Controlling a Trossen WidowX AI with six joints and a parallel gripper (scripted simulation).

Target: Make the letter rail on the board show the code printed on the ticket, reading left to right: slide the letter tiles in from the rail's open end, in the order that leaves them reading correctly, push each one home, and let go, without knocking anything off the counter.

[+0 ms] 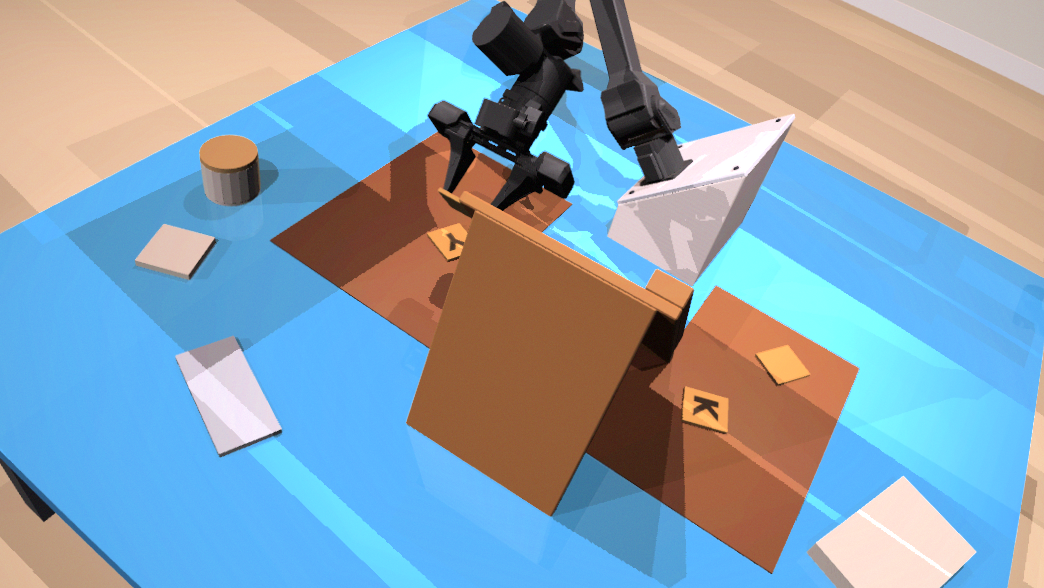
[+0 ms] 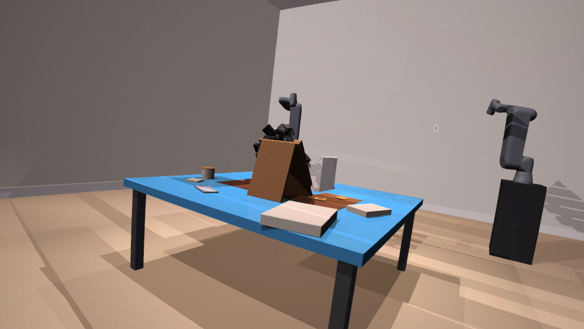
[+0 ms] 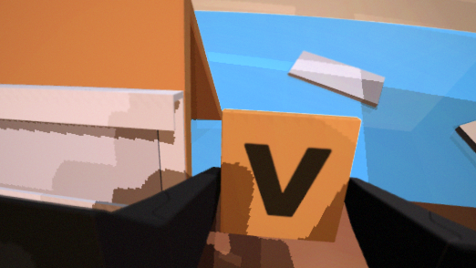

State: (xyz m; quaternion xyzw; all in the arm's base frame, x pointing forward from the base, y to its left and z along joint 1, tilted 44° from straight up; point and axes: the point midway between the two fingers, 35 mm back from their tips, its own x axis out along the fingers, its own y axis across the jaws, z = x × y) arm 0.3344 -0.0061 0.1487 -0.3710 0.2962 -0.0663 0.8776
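The white ticket is 12 cm to the left of my gripper tip, 8 cm below it and 7 cm behind it. Also, from my gripper tip: grey card 29 cm ahead, 17 cm below, 9 cm to the right; then brown mat 17 cm below, 16 cm behind, 12 cm to the left; then white card 32 cm to the right, 19 cm ahead, 17 cm below.
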